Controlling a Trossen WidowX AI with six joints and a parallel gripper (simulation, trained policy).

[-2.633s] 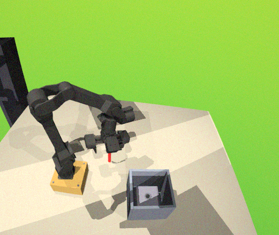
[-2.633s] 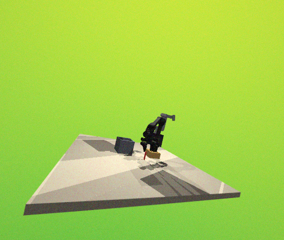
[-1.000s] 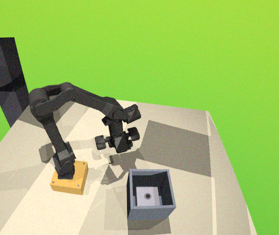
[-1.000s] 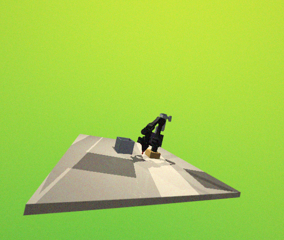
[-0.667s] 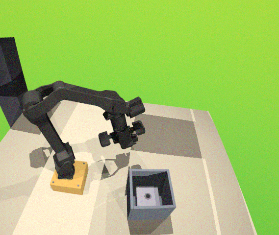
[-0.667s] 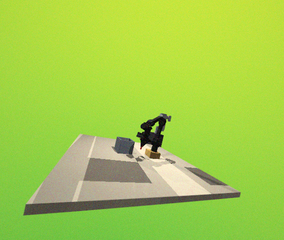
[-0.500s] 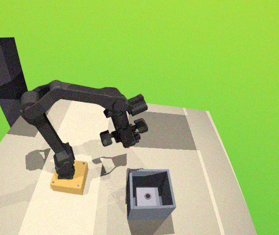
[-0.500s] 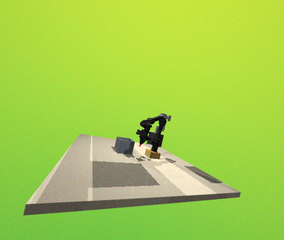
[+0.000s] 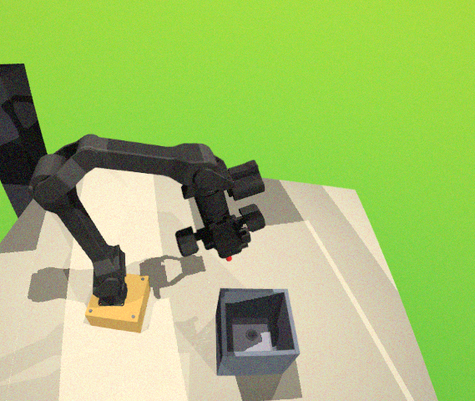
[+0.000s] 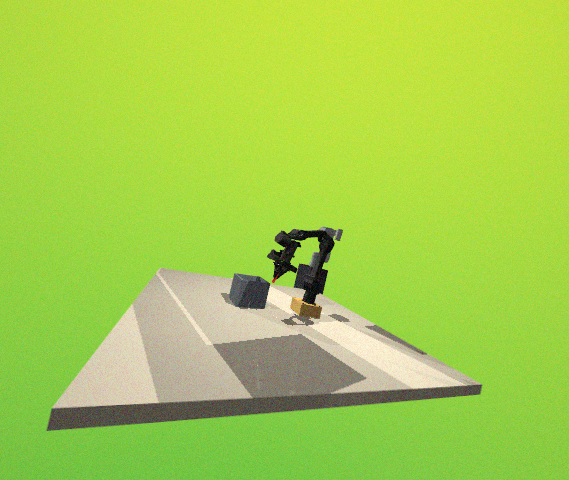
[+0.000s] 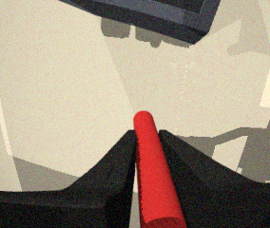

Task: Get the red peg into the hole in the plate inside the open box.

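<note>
Right now the light plate is 15 cm to the right of my gripper tip, 14 cm below it and 6 cm ahead of it. From my gripper tip the other things lie so: red peg 2 cm above.
</note>
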